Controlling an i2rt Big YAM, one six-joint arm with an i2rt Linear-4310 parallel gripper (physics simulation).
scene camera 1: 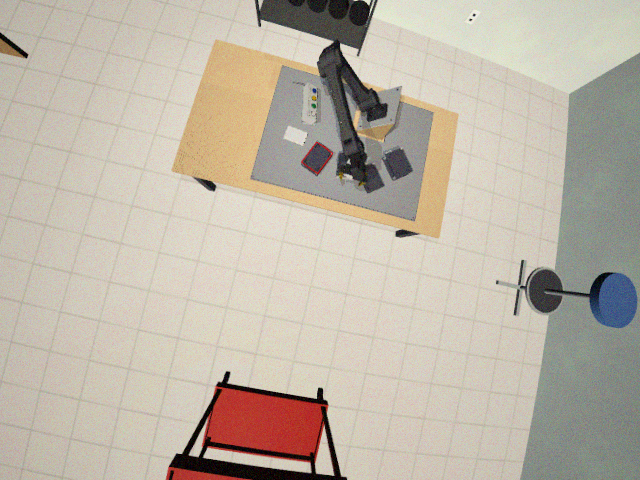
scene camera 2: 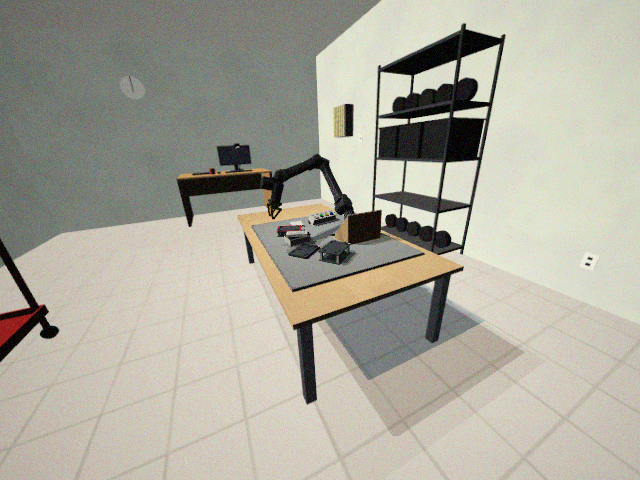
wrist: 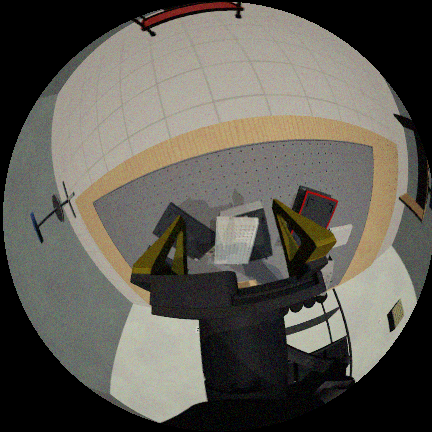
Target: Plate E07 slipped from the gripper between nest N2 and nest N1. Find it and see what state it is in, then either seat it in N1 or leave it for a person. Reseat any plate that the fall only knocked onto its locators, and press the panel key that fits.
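Places are measured from the arm's base along level axes (x ahead, y left, z up), in millimetres.
Where they show: gripper, fingertip midpoint: (scene camera 1: 349,183) (scene camera 2: 271,217) (wrist: 227,210); arm's base at its link origin: (scene camera 1: 377,113) (scene camera 2: 352,222).
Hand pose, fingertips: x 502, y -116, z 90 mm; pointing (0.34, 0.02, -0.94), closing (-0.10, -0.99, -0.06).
Note:
Things, the pixels of their top centre, and the offset from my fingertips. "spot": a spot on its surface instead. Level surfaces: height alone.
- white well plate at its top centre: (wrist: 234,247) (scene camera 2: 296,231) dx -143, dy +23, dz -109 mm
- dark nest at a spot on its surface: (wrist: 263,235) spot: dx -151, dy -46, dz -136 mm
- dark flat unit at its top centre: (wrist: 182,237) (scene camera 2: 304,248) (scene camera 1: 371,177) dx -131, dy +160, dz -171 mm
- raised dark unit at its top centre: (scene camera 2: 334,245) (scene camera 1: 400,161) dx -249, dy +311, dz -122 mm
- red-rimmed dark unit at its top centre: (wrist: 313,224) (scene camera 1: 317,157) (scene camera 2: 289,227) dx -167, dy -189, dz -145 mm
- button panel at its top centre: (wrist: 325,286) (scene camera 1: 310,99) (scene camera 2: 322,212) dx -493, dy -296, dz -107 mm
- white card at its top centre: (wrist: 339,237) (scene camera 1: 295,135) dx -290, dy -342, dz -177 mm
- grey mat at its surface level: dz -192 mm
- wooden table at its surface level: dz -204 mm
A white well plate (wrist: 236,240) (scene camera 2: 297,235) lies askew over a dark nest (wrist: 263,235), off its left side in the wrist view; whether it is tilted is unclear. A dark flat unit (wrist: 182,230) (scene camera 1: 373,179) (scene camera 2: 303,251) lies beside it. A raised dark unit (scene camera 1: 397,163) (scene camera 2: 334,248) stands on short posts. A red-rimmed dark unit (wrist: 320,211) (scene camera 1: 316,158) (scene camera 2: 290,228) is on the other side. No nest or plate label is readable. My gripper (wrist: 227,210) (scene camera 1: 352,180) (scene camera 2: 273,211) is open and empty, above the plate. The button panel (scene camera 1: 310,103) (scene camera 2: 323,218) shows blue, yellow and green keys.
A white card (scene camera 1: 295,135) (wrist: 343,236) lies near the red-rimmed unit. A wooden block with an upright panel (scene camera 2: 364,227) stands at the arm's side of the grey mat (scene camera 1: 279,160). The mat lies on the wooden table (scene camera 1: 217,103). A black shelf rack (scene camera 2: 454,108) stands behind.

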